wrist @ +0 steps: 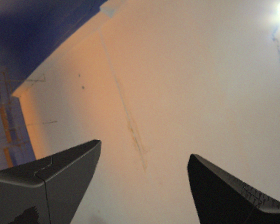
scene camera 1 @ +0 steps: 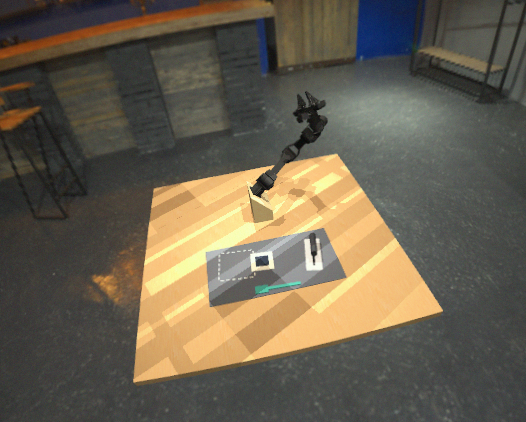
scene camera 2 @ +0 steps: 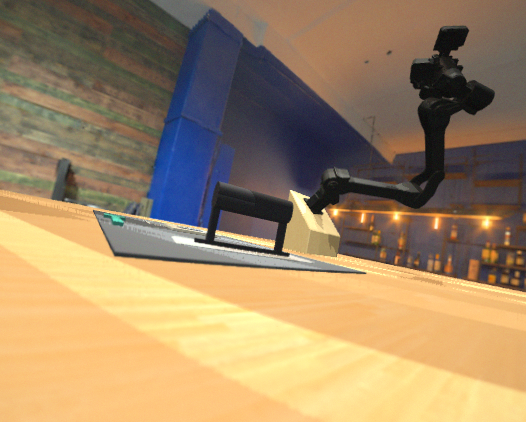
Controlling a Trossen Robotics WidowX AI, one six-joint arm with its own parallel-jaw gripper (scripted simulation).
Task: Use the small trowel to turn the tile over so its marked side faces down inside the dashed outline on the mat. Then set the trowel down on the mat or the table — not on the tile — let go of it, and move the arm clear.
Path:
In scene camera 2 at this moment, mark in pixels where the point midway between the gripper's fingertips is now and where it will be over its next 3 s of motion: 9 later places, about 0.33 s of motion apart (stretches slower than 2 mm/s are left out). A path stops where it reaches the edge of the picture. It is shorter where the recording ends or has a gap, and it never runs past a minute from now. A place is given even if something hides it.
My gripper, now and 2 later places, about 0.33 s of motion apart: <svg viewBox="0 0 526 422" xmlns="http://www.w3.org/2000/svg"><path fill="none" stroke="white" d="M434 54L427 34L419 12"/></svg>

